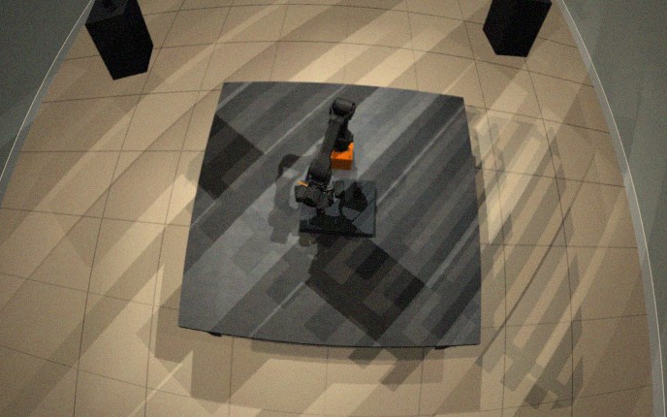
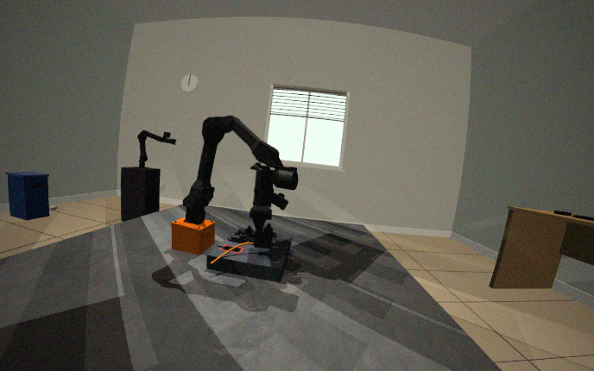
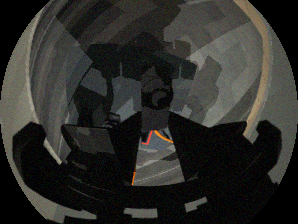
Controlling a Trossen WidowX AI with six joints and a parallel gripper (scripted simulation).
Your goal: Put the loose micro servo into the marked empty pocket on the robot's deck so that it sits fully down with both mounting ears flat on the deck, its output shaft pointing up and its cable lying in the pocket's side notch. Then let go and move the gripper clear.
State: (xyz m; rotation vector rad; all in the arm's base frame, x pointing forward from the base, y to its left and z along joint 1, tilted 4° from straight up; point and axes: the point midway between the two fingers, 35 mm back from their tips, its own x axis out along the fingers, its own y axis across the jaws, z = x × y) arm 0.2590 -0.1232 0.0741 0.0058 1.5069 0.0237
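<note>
The dark grey deck lies 100 mm below my gripper tip, 70 mm to the left of it and 30 mm ahead of it.
</note>
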